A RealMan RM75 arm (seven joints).
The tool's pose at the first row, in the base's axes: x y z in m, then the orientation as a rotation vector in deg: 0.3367, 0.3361, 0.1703, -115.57, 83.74, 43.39
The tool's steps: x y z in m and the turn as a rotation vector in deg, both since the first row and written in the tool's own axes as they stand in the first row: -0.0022, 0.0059, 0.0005, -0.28, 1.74, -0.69; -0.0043, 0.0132, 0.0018, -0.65, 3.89, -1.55; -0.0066, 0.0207, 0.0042, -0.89, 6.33, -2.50; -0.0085, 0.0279, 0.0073, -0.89, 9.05, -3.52; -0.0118, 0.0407, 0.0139, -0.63, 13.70, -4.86; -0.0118, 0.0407, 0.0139, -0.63, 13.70, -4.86; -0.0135, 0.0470, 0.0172, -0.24, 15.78, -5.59; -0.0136, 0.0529, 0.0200, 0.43, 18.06, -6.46; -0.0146, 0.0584, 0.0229, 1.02, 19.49, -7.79; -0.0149, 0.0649, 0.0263, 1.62, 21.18, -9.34; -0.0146, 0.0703, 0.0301, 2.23, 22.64, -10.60; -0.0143, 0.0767, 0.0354, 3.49, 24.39, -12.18
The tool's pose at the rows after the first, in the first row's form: 0.3304, 0.3363, 0.1710, -117.32, 83.91, 41.77; 0.3227, 0.3366, 0.1708, -119.49, 84.09, 39.74; 0.3146, 0.3377, 0.1701, -121.78, 84.30, 37.26; 0.3068, 0.3392, 0.1686, -124.06, 84.57, 34.22; 0.2929, 0.3425, 0.1651, -127.44, 85.43, 28.85; 0.2929, 0.3425, 0.1651, -127.44, 85.43, 28.85; 0.2860, 0.3442, 0.1634, -128.76, 85.65, 26.12; 0.2799, 0.3446, 0.1609, -130.00, 85.80, 22.86; 0.2740, 0.3458, 0.1591, -131.02, 84.94, 20.33; 0.2673, 0.3466, 0.1563, -132.25, 83.93, 17.43; 0.2617, 0.3476, 0.1529, -133.16, 83.13, 14.86; 0.2549, 0.3494, 0.1484, -133.78, 82.10, 11.34
